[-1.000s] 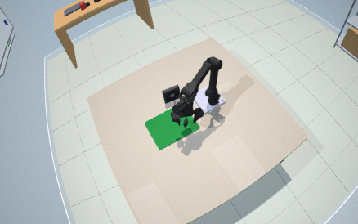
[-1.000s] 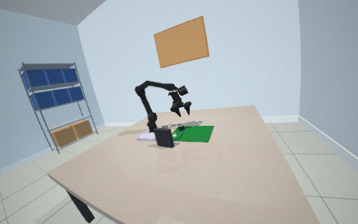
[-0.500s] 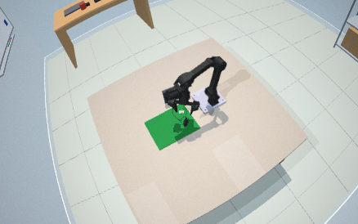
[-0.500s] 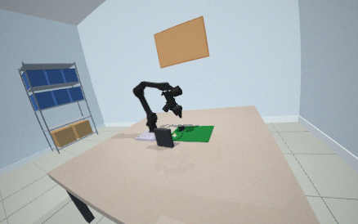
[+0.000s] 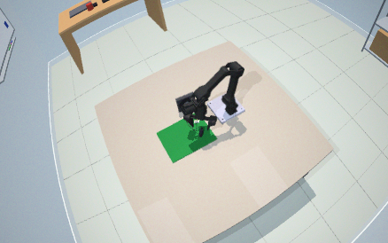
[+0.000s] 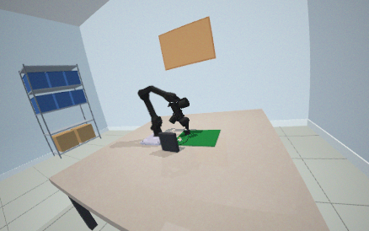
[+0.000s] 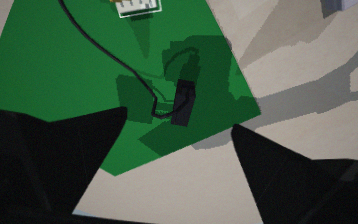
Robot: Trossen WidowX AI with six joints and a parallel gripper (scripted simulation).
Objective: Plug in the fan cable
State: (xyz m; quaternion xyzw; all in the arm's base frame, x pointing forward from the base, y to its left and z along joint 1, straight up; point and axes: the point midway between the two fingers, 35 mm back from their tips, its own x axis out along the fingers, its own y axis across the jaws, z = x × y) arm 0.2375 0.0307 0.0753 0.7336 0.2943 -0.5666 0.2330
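The black plug lies 40 mm below my gripper tip and 10 mm to the left of it. Round my gripper tip: fan header (90 mm to the right, 60 mm below, 20 mm behind); black fan (210 mm to the right, 20 mm behind); green board (90 mm ahead, 70 mm below, 30 mm to the right).
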